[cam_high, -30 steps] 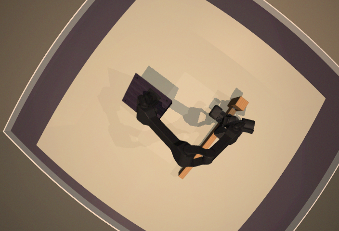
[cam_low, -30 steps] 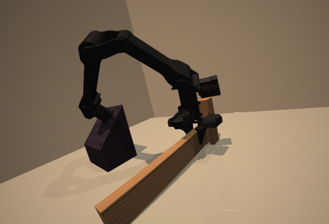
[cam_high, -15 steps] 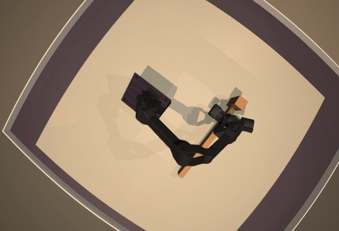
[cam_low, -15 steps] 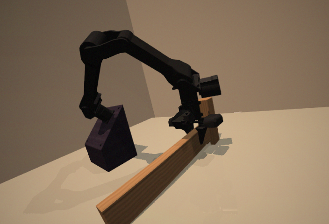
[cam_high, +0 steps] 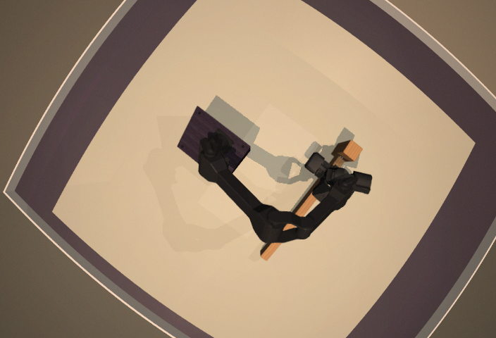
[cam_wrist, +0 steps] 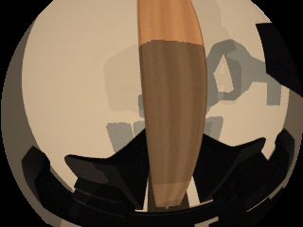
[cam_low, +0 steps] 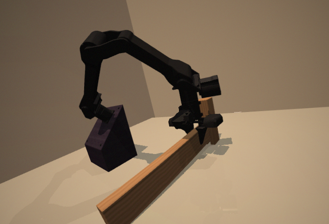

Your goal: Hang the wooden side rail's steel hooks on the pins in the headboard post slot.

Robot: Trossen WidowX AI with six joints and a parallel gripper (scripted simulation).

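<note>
The headboard post lies 1 cm behind my gripper tip, 10 cm to the left of it and 4 cm above it.
</note>
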